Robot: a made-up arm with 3 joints. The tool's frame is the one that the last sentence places.
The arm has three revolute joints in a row. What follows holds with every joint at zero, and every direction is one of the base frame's. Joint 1 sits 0.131 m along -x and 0.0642 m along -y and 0.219 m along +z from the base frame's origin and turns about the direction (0.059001, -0.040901, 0.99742), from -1.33 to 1.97 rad. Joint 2 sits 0.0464 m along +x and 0.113 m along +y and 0.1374 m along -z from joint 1 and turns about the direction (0.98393, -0.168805, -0.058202), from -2.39 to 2.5 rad. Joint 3 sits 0.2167 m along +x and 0.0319 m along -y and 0.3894 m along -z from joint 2 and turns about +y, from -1.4 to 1.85 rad. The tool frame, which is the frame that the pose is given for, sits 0.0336 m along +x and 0.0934 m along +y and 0.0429 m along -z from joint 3; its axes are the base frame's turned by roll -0.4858, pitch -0.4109 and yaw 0.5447 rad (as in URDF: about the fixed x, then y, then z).
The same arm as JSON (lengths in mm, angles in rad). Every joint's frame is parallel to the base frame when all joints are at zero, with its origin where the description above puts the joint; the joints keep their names.
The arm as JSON. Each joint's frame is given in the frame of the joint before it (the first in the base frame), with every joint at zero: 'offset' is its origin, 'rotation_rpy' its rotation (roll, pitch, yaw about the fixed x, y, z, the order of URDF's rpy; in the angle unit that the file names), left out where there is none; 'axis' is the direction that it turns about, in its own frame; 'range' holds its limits. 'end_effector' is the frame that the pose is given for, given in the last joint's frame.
{
  "length_unit": "mm",
  "angle_unit": "rad",
  "chain": [
    {
      "id": "joint 1",
      "offset": [
        -131.0,
        -64.2,
        219.0
      ],
      "axis": [
        0.059001,
        -0.040901,
        0.99742
      ],
      "range": [
        -1.33,
        1.97
      ]
    },
    {
      "id": "joint 2",
      "offset": [
        46.4,
        113.0,
        -137.4
      ],
      "axis": [
        0.98393,
        -0.168805,
        -0.058202
      ],
      "range": [
        -2.39,
        2.5
      ]
    },
    {
      "id": "joint 3",
      "offset": [
        216.7,
        -31.9,
        -389.4
      ],
      "axis": "+y",
      "range": [
        -1.4,
        1.85
      ]
    }
  ],
  "end_effector": {
    "offset": [
      33.6,
      93.4,
      -42.9
    ],
    "rotation_rpy": [
      -0.4858,
      -0.4109,
      0.5447
    ]
  }
}

